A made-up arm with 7 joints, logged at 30 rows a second.
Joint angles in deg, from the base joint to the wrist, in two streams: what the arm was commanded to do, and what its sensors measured. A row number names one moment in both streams.
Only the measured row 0 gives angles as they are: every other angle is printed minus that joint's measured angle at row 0.
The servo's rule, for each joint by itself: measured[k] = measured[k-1] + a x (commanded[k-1-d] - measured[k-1]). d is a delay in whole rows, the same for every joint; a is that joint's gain. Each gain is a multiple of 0.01, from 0.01 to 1. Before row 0 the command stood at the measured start. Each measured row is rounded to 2 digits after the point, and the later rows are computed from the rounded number. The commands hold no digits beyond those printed.
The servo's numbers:
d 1
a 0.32 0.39 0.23 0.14 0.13 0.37 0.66
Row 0, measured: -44.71 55.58 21.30 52.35 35.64 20.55 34.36
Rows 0 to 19, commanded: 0.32 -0.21 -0.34 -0.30 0.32 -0.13 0.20; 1.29 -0.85 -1.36 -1.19 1.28 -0.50 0.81; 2.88 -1.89 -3.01 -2.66 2.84 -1.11 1.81; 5.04 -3.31 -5.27 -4.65 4.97 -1.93 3.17; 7.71 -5.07 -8.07 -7.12 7.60 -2.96 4.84; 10.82 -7.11 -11.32 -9.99 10.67 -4.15 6.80; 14.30 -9.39 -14.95 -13.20 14.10 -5.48 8.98; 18.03 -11.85 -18.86 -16.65 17.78 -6.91 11.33; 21.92 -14.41 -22.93 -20.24 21.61 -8.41 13.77; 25.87 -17.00 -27.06 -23.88 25.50 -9.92 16.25; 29.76 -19.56 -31.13 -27.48 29.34 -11.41 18.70; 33.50 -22.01 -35.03 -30.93 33.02 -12.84 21.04; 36.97 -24.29 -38.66 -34.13 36.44 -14.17 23.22; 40.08 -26.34 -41.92 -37.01 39.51 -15.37 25.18; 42.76 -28.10 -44.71 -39.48 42.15 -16.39 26.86; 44.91 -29.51 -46.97 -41.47 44.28 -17.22 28.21; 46.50 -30.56 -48.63 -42.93 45.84 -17.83 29.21; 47.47 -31.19 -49.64 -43.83 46.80 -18.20 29.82; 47.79 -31.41 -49.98 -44.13 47.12 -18.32 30.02; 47.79 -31.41 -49.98 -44.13 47.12 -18.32 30.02
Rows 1 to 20, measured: 0.00 0.00 0.00 0.00 0.00 0.00 0.00; 0.10 -0.08 -0.08 -0.04 0.04 -0.05 0.13; 0.48 -0.38 -0.37 -0.20 0.20 -0.22 0.58; 1.25 -0.97 -0.98 -0.54 0.54 -0.55 1.39; 2.46 -1.88 -1.97 -1.12 1.12 -1.06 2.56; 4.14 -3.12 -3.37 -1.96 1.96 -1.76 4.06; 6.28 -4.68 -5.20 -3.08 3.09 -2.64 5.87; 8.85 -6.52 -7.44 -4.50 4.52 -3.69 7.92; 11.79 -8.60 -10.07 -6.20 6.24 -4.88 10.17; 15.03 -10.87 -13.03 -8.17 8.24 -6.19 12.55; 18.50 -13.26 -16.26 -10.37 10.48 -7.57 14.99; 22.10 -15.72 -19.68 -12.77 12.93 -8.99 17.44; 25.75 -18.17 -23.21 -15.31 15.54 -10.41 19.82; 29.34 -20.56 -26.76 -17.94 18.26 -11.80 22.06; 32.78 -22.81 -30.25 -20.61 21.02 -13.12 24.12; 35.97 -24.87 -33.58 -23.25 23.77 -14.33 25.93; 38.83 -26.68 -36.66 -25.80 26.44 -15.40 27.43; 41.28 -28.19 -39.41 -28.20 28.96 -16.30 28.60; 43.26 -29.36 -41.76 -30.39 31.28 -17.00 29.41; 44.71 -30.16 -43.65 -32.31 33.34 -17.49 29.81
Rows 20 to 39, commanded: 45.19 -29.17 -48.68 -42.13 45.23 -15.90 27.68; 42.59 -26.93 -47.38 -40.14 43.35 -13.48 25.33; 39.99 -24.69 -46.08 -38.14 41.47 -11.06 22.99; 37.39 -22.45 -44.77 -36.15 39.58 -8.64 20.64; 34.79 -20.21 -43.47 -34.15 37.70 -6.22 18.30; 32.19 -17.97 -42.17 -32.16 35.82 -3.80 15.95; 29.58 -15.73 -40.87 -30.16 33.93 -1.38 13.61; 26.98 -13.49 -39.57 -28.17 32.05 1.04 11.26; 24.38 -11.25 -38.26 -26.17 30.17 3.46 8.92; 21.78 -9.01 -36.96 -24.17 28.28 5.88 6.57; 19.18 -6.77 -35.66 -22.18 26.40 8.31 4.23; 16.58 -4.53 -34.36 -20.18 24.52 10.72 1.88; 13.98 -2.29 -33.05 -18.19 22.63 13.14 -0.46; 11.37 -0.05 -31.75 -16.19 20.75 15.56 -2.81; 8.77 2.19 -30.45 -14.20 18.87 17.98 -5.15; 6.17 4.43 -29.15 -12.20 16.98 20.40 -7.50; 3.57 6.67 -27.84 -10.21 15.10 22.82 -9.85; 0.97 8.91 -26.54 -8.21 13.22 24.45 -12.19; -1.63 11.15 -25.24 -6.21 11.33 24.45 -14.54; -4.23 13.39 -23.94 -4.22 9.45 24.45 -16.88
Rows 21 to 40, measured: 45.70 -30.65 -45.11 -33.96 35.13 -17.80 29.95; 45.54 -30.07 -45.93 -35.10 36.44 -17.10 28.45; 44.60 -28.85 -46.26 -35.81 37.34 -15.76 26.39; 43.12 -27.23 -46.22 -36.14 37.88 -14.02 24.15; 41.29 -25.37 -45.89 -36.14 38.10 -12.03 21.83; 39.21 -23.36 -45.33 -35.86 38.05 -9.88 19.50; 36.96 -21.26 -44.60 -35.34 37.76 -7.63 17.16; 34.60 -19.10 -43.74 -34.61 37.26 -5.32 14.82; 32.16 -16.91 -42.78 -33.71 36.58 -2.97 12.47; 29.67 -14.70 -41.74 -32.65 35.75 -0.59 10.13; 27.15 -12.48 -40.64 -31.46 34.78 1.80 7.78; 24.60 -10.25 -39.49 -30.16 33.69 4.21 5.44; 22.03 -8.02 -38.31 -28.76 32.50 6.62 3.09; 19.45 -5.79 -37.10 -27.28 31.22 9.03 0.75; 16.86 -3.55 -35.87 -25.73 29.86 11.45 -1.60; 14.27 -1.31 -34.62 -24.12 28.43 13.87 -3.94; 11.68 0.93 -33.36 -22.45 26.94 16.29 -6.29; 9.08 3.17 -32.09 -20.74 25.40 18.71 -8.64; 6.48 5.41 -30.81 -18.99 23.82 20.83 -10.98; 3.88 7.65 -29.53 -17.20 22.20 22.17 -13.33
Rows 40 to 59, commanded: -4.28 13.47 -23.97 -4.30 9.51 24.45 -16.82; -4.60 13.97 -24.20 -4.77 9.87 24.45 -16.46; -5.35 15.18 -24.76 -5.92 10.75 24.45 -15.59; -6.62 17.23 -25.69 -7.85 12.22 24.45 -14.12; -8.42 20.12 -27.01 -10.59 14.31 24.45 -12.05; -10.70 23.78 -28.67 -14.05 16.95 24.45 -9.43; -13.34 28.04 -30.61 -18.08 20.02 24.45 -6.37; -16.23 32.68 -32.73 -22.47 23.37 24.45 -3.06; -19.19 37.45 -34.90 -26.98 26.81 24.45 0.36; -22.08 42.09 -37.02 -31.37 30.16 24.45 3.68; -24.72 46.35 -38.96 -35.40 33.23 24.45 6.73; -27.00 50.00 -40.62 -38.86 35.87 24.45 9.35; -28.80 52.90 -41.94 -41.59 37.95 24.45 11.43; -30.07 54.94 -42.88 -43.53 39.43 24.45 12.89; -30.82 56.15 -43.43 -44.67 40.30 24.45 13.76; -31.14 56.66 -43.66 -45.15 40.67 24.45 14.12; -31.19 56.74 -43.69 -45.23 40.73 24.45 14.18; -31.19 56.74 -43.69 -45.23 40.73 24.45 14.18; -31.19 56.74 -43.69 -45.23 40.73 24.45 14.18; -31.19 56.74 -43.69 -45.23 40.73 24.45 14.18
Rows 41 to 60, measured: 1.28 9.89 -28.24 -15.38 20.54 23.01 -15.67; -0.50 11.29 -27.26 -13.83 19.11 23.54 -16.43; -1.81 12.34 -26.56 -12.56 17.91 23.88 -16.45; -2.94 13.45 -26.15 -11.63 16.98 24.09 -15.88; -4.12 14.92 -26.04 -11.10 16.36 24.22 -14.72; -5.50 16.95 -26.26 -11.03 16.09 24.31 -12.96; -7.16 19.61 -26.81 -11.45 16.20 24.36 -10.63; -9.14 22.90 -27.68 -12.38 16.70 24.39 -7.82; -11.41 26.71 -28.84 -13.79 17.57 24.41 -4.68; -13.90 30.90 -30.23 -15.64 18.77 24.42 -1.35; -16.52 35.26 -31.79 -17.84 20.25 24.43 1.97; -19.14 39.59 -33.44 -20.30 21.94 24.44 5.11; -21.66 43.65 -35.09 -22.90 23.75 24.44 7.91; -23.94 47.26 -36.67 -25.52 25.60 24.44 10.23; -25.90 50.26 -38.10 -28.04 27.40 24.44 11.99; -27.47 52.56 -39.33 -30.37 29.08 24.44 13.16; -28.64 54.16 -40.33 -32.44 30.59 24.44 13.79; -29.46 55.17 -41.10 -34.23 31.91 24.44 14.05; -30.01 55.78 -41.70 -35.77 33.06 24.44 14.14; -30.39 56.15 -42.16 -37.09 34.06 24.44 14.17
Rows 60 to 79, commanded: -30.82 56.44 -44.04 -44.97 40.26 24.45 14.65; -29.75 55.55 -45.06 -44.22 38.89 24.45 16.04; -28.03 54.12 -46.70 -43.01 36.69 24.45 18.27; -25.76 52.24 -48.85 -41.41 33.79 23.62 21.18; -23.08 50.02 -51.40 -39.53 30.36 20.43 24.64; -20.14 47.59 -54.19 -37.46 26.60 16.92 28.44; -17.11 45.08 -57.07 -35.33 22.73 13.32 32.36; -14.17 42.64 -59.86 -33.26 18.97 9.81 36.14; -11.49 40.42 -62.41 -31.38 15.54 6.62 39.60; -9.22 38.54 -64.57 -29.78 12.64 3.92 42.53; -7.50 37.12 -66.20 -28.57 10.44 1.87 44.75; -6.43 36.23 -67.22 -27.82 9.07 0.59 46.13; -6.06 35.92 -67.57 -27.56 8.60 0.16 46.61; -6.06 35.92 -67.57 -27.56 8.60 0.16 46.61; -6.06 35.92 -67.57 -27.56 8.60 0.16 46.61; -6.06 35.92 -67.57 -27.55 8.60 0.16 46.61; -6.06 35.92 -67.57 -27.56 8.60 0.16 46.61; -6.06 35.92 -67.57 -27.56 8.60 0.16 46.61; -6.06 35.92 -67.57 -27.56 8.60 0.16 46.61; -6.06 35.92 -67.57 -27.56 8.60 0.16 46.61
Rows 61 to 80, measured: -30.65 56.38 -42.51 -38.23 34.93 24.44 14.18; -30.70 56.40 -42.86 -39.17 35.62 24.44 14.49; -30.40 56.07 -43.37 -39.88 36.05 24.44 15.51; -29.64 55.31 -44.14 -40.32 36.13 24.44 17.33; -28.40 54.11 -45.22 -40.47 35.83 24.14 19.87; -26.70 52.51 -46.64 -40.34 35.12 22.77 23.02; -24.60 50.59 -48.38 -39.94 34.01 20.61 26.60; -22.20 48.44 -50.38 -39.29 32.54 17.91 30.40; -19.63 46.18 -52.56 -38.45 30.78 14.91 34.19; -17.03 43.93 -54.83 -37.46 28.80 11.84 37.76; -14.53 41.83 -57.07 -36.38 26.70 8.91 40.91; -12.28 39.99 -59.17 -35.29 24.59 6.31 43.44; -10.41 38.52 -61.02 -34.24 22.57 4.19 45.22; -9.02 37.51 -62.53 -33.30 20.75 2.70 46.14; -8.07 36.89 -63.69 -32.50 19.17 1.76 46.45; -7.43 36.51 -64.58 -31.81 17.80 1.17 46.56; -6.99 36.28 -65.27 -31.21 16.60 0.80 46.59; -6.69 36.14 -65.80 -30.70 15.56 0.56 46.60; -6.49 36.05 -66.21 -30.26 14.66 0.41 46.61; -6.35 36.00 -66.52 -29.88 13.87 0.32 46.61
